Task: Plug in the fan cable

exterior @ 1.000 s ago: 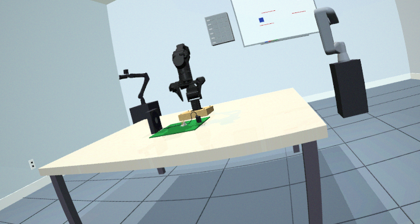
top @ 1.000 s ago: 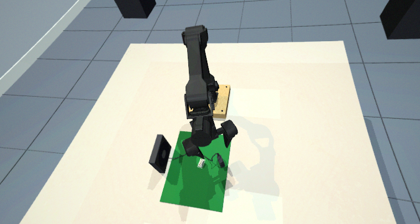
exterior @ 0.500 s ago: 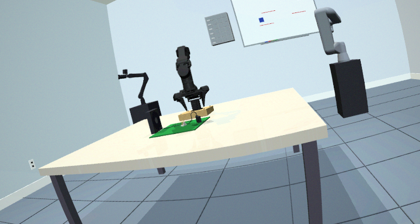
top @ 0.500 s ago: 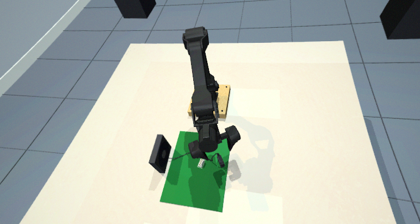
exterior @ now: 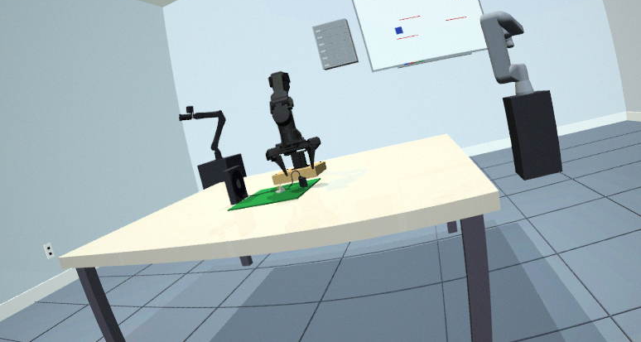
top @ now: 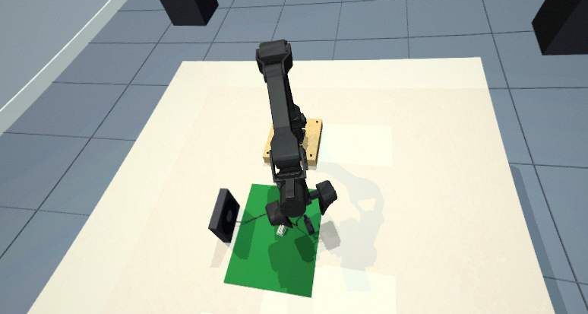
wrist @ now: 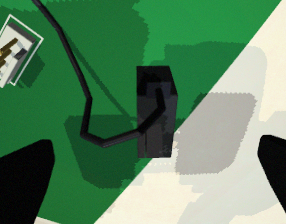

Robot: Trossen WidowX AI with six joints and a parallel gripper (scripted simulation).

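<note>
The black plug is 3 cm below my gripper tip. Round my gripper tip: white four-pin fan header (8 cm to the right, 5 cm below, 2 cm ahead); green board (9 cm to the right, 7 cm below, 3 cm ahead); black fan (23 cm to the right, 3 cm ahead, 1 cm above).
</note>
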